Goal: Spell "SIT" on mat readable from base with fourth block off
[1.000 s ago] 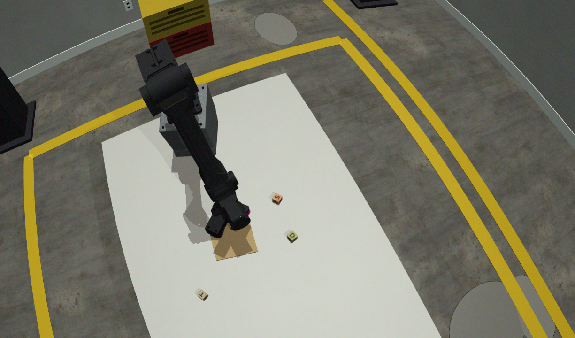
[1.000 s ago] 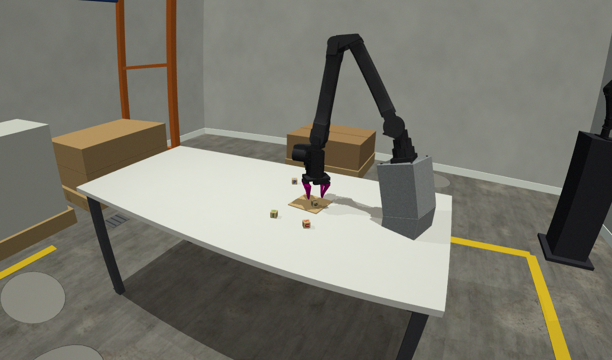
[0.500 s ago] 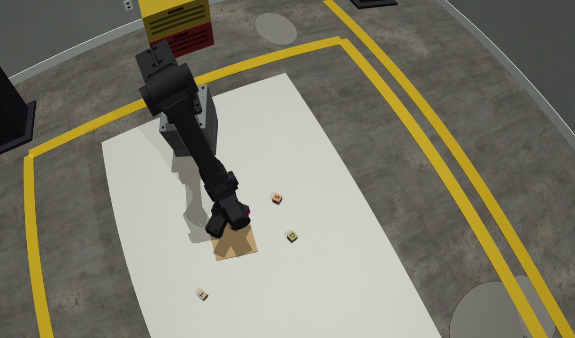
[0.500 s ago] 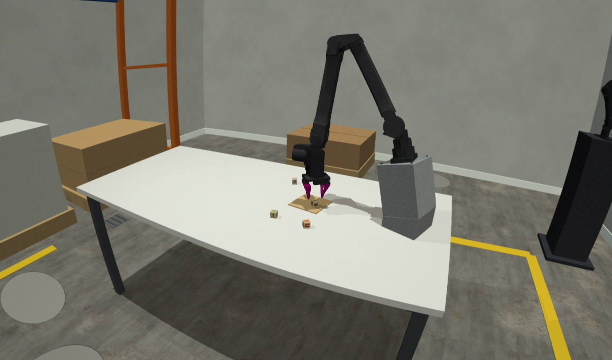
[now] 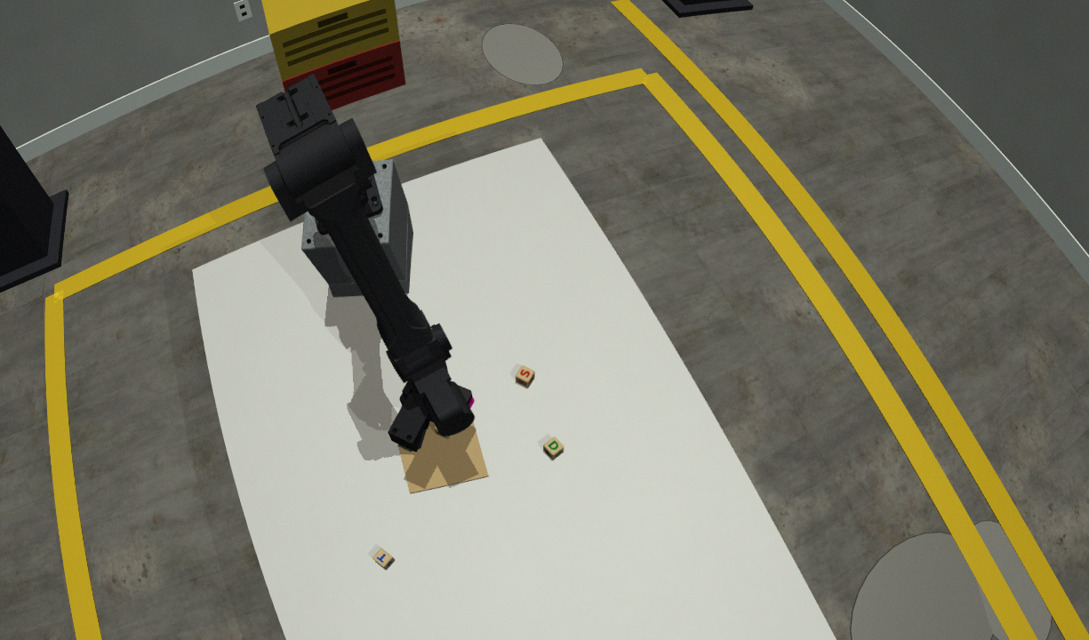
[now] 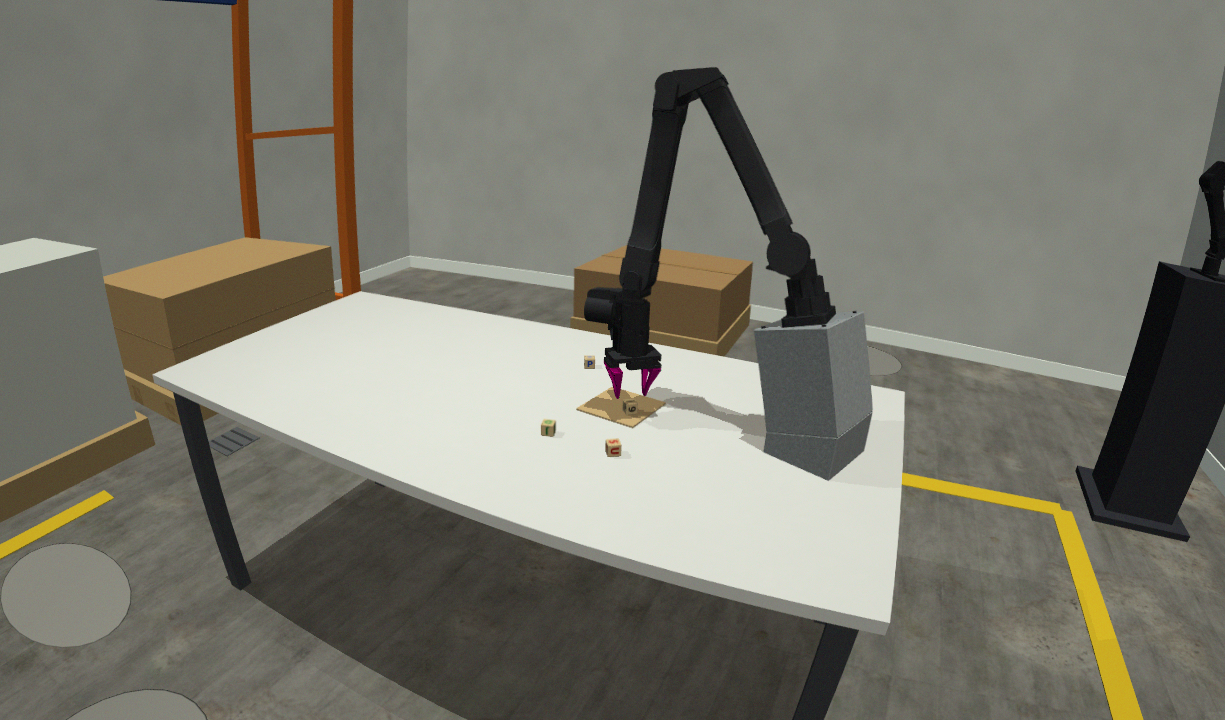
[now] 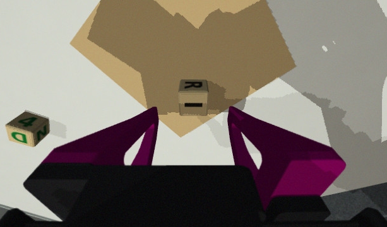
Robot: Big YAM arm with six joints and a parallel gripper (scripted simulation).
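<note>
The I block lies 3 cm below my hand. The rest, counted from my hand: S block (5 cm behind, 17 cm to the left, 4 cm below); then D block (10 cm ahead, 16 cm to the left, 4 cm below); then tan mat (3 cm ahead, 2 cm to the right, 5 cm below).
</note>
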